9 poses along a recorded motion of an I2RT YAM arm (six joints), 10 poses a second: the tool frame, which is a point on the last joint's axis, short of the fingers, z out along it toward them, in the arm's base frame.
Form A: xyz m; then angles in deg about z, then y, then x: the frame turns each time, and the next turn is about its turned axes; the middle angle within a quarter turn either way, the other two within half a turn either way.
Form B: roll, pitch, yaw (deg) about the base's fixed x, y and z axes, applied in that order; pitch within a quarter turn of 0, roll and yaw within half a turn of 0; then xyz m. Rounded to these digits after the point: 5 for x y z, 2 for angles.
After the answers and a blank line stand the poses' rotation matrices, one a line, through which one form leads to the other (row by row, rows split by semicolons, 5 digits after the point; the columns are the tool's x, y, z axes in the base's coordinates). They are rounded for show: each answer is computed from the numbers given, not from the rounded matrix.
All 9 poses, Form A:
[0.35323 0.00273 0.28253 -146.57 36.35 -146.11]
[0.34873 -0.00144 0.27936 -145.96 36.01 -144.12]
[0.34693 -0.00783 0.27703 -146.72 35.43 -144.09]
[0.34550 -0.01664 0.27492 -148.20 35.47 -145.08]
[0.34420 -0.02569 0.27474 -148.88 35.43 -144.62]
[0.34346 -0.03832 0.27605 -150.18 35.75 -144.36]
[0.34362 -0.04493 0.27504 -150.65 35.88 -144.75]
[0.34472 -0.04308 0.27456 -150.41 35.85 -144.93]
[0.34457 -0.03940 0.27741 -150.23 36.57 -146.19]
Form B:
[-146.11 36.35 -146.57 0.35323 0.00273 0.28253]
[-144.12 36.01 -145.96 0.34873 -0.00144 0.27936]
[-144.09 35.43 -146.72 0.34693 -0.00783 0.27703]
[-145.08 35.47 -148.20 0.34550 -0.01664 0.27492]
[-144.62 35.43 -148.88 0.34420 -0.02569 0.27474]
[-144.36 35.75 -150.18 0.34346 -0.03832 0.27605]
[-144.75 35.88 -150.65 0.34362 -0.04493 0.27504]
[-144.93 35.85 -150.41 0.34472 -0.04308 0.27456]
[-146.19 36.57 -150.23 0.34457 -0.03940 0.27741]

-0.67216 -0.18150 0.71781; -0.44372 0.87485 -0.19429; -0.59272 -0.44910 -0.66858
-0.67030 -0.16802 0.72281; -0.45281 0.86429 -0.21901; -0.58793 -0.47410 -0.65542
-0.68119 -0.16019 0.71436; -0.44712 0.86368 -0.23268; -0.57971 -0.47791 -0.65996
-0.69217 -0.14977 0.70602; -0.42916 0.87191 -0.23578; -0.58028 -0.46620 -0.66778
-0.69756 -0.13404 0.70388; -0.42113 0.87147 -0.25139; -0.57971 -0.47178 -0.66435
-0.70412 -0.10877 0.70171; -0.40358 0.87438 -0.26942; -0.58425 -0.47290 -0.65956
-0.70624 -0.10543 0.70007; -0.39714 0.87761 -0.26847; -0.58609 -0.46763 -0.66168
-0.70484 -0.11152 0.70054; -0.40024 0.87787 -0.26295; -0.58567 -0.46572 -0.66340
-0.69714 -0.12478 0.70600; -0.39877 0.88584 -0.23720; -0.59580 -0.44689 -0.66731

